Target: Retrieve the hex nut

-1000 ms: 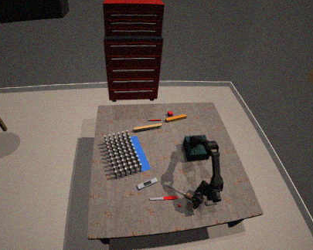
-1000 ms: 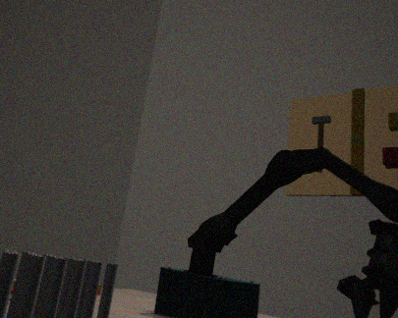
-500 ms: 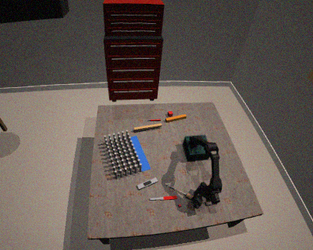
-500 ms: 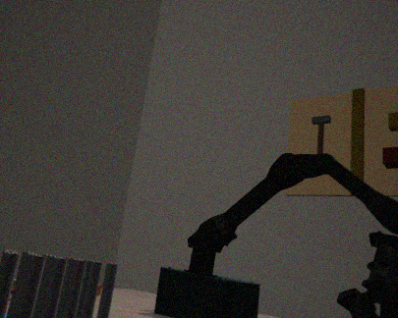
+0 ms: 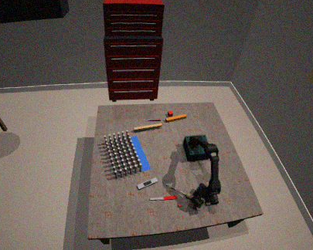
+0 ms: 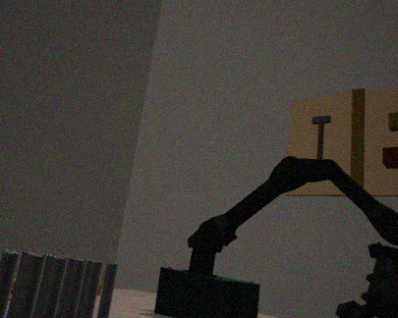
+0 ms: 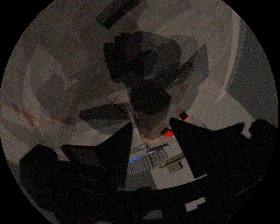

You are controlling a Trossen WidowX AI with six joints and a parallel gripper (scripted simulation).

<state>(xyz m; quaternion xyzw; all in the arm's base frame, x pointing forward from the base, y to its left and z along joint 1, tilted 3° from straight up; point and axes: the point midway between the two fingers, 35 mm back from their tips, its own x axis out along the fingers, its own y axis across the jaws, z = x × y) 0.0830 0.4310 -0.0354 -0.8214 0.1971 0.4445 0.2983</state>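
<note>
Now: the hook tool 8 cm ahead of my gripper tip, 6 cm to the right of it and 1 cm below it. Round my gripper tip: blue taped strip: 35 cm ahead, 46 cm to the right, 2 cm below; then red bit: 10 cm ahead, 4 cm to the left, 1 cm below; then orange block: 5 cm behind, 83 cm to the right.
</note>
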